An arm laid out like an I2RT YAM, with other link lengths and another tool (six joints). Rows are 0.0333 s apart.
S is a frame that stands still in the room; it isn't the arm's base.
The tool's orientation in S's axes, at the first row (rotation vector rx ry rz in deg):
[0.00 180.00 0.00]
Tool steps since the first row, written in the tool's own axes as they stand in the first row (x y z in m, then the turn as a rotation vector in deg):
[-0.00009 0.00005 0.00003 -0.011 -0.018 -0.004]
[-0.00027 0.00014 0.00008 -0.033 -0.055 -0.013]
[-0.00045 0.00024 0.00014 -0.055 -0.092 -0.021]
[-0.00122 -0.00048 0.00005 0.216 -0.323 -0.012]
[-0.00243 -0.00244 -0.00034 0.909 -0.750 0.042]
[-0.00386 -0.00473 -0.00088 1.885 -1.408 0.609]
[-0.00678 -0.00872 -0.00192 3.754 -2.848 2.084]
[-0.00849 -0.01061 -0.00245 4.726 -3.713 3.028]
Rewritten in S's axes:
[0.00009 0.00005 -0.00003 0.011 -0.018 0.004]
[0.00027 0.00014 -0.00008 0.033 -0.055 0.013]
[0.00045 0.00024 -0.00014 0.055 -0.092 0.021]
[0.00122 -0.00048 -0.00005 -0.216 -0.323 0.012]
[0.00243 -0.00244 0.00034 -0.909 -0.750 -0.042]
[0.00386 -0.00473 0.00088 -1.885 -1.408 -0.609]
[0.00678 -0.00872 0.00192 -3.754 -2.848 -2.084]
[0.00849 -0.01061 0.00245 -4.726 -3.713 -3.028]

